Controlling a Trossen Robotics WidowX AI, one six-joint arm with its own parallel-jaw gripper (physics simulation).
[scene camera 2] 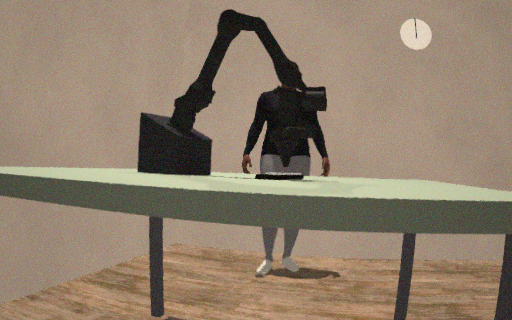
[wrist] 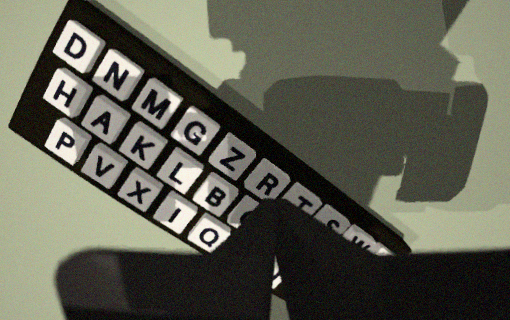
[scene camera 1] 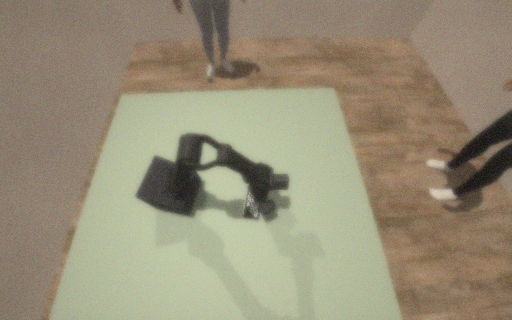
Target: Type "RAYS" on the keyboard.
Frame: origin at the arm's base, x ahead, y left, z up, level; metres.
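Seen in the pictures: gripper, between the fingertips: (scene camera 2: 285, 167) (wrist: 273, 210) (scene camera 1: 257, 197); arm's base, origin of its link: (scene camera 2: 178, 127) (scene camera 1: 171, 185).
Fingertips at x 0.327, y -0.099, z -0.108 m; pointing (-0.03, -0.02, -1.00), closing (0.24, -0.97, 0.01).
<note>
Pixels of each thing's top centre, then the offset from my fingertips to it.
- black keyboard, centre of its top: (wrist: 223, 202) (scene camera 2: 281, 172) (scene camera 1: 254, 195) dz -0.017, dx -0.011, dy +0.018 m
- R key, centre of its top: (wrist: 267, 183) dz -0.017, dx +0.003, dy +0.002 m
- S key, centre of its top: (wrist: 329, 227) dz -0.017, dx -0.011, dy -0.032 m
The black keyboard (scene camera 1: 249, 207) (scene camera 2: 279, 176) (wrist: 31, 109) with white letter keys lies flat on the table, slanted in the wrist view. In that view the R key (wrist: 269, 185) and A key (wrist: 102, 120) show fully, and the S key (wrist: 331, 220) is partly covered by a finger. Past the W key, a key's corner shows with its letter hidden. My gripper (scene camera 2: 285, 164) (wrist: 273, 210) is shut and empty, pointing down a little above the keyboard. Its fingertips overlap the key right of B, and its fingers hide the keyboard's lower right part.
The arm's dark base (scene camera 1: 167, 187) (scene camera 2: 175, 150) stands on the pale green table (scene camera 1: 300, 115) (scene camera 2: 400, 212), left of the keyboard in both scene views. One person (scene camera 1: 217, 35) (scene camera 2: 287, 125) stands behind the table. Another person's legs (scene camera 1: 480, 155) show at the right. A clock (scene camera 2: 415, 34) hangs on the wall.
</note>
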